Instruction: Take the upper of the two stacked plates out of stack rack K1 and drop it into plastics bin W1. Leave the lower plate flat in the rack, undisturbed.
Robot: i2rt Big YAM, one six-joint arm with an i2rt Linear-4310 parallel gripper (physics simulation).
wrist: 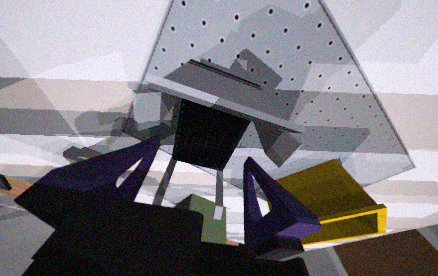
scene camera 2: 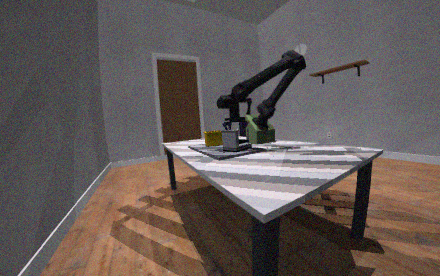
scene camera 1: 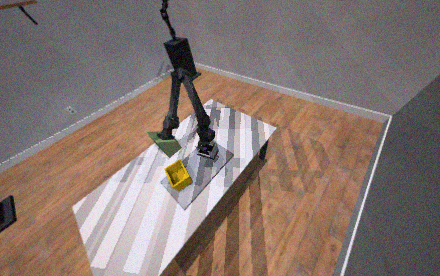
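Pixels of known places: gripper, fingertip midpoint: (wrist: pixel 205 150) (scene camera 1: pixel 207 146); arm's base, origin of the base link: (scene camera 2: pixel 259 123) (scene camera 1: pixel 165 137).
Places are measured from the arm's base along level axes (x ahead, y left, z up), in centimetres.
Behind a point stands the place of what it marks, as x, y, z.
Note:
Stack rack K1 (scene camera 1: pixel 213 156) {40.9, 11.2, -9.2} (scene camera 2: pixel 230 141) {39.5, 16.4, -7.4} (wrist: pixel 215 99) {40.1, 16.4, -1.3} is grey, with a tall wall and low posts, and stands on the perforated board. The black stacked plates show in the rack in the wrist view as one dark rectangle (wrist: pixel 210 132) {33.8, 13.4, -8.0}; I cannot tell upper from lower. Plastics bin W1 (scene camera 1: pixel 184 185) {38.0, -17.9, -10.4} (scene camera 2: pixel 213 138) {35.3, -10.7, -7.8} (wrist: pixel 320 187) {34.8, -10.6, -8.5} is yellow and open-topped, beside the rack. My gripper (scene camera 2: pixel 234 127) {33.7, 13.6, -4.6} (wrist: pixel 205 150) {33.7, 13.6, -4.6} is open and empty, low over the rack. In the wrist view its purple fingertips stand either side of the plates' near end. The arm partly hides the rack in scene camera 1.
The grey perforated board (scene camera 1: pixel 200 186) {46.8, -11.4, -13.1} (scene camera 2: pixel 215 153) {47.7, 13.4, -13.1} (wrist: pixel 345 114) {45.8, -3.6, -13.1} lies under rack and bin on the striped table (scene camera 1: pixel 135 215) {22.8, -51.4, -14.4} (scene camera 2: pixel 280 185) {53.9, 60.3, -14.4}. A green block (scene camera 1: pixel 167 145) {7.3, -4.4, -1.3} (scene camera 2: pixel 261 135) {3.5, 4.5, -8.4} (wrist: pixel 214 232) {7.3, -4.7, -6.4} stands at the arm's base, behind the rack in scene camera 2.

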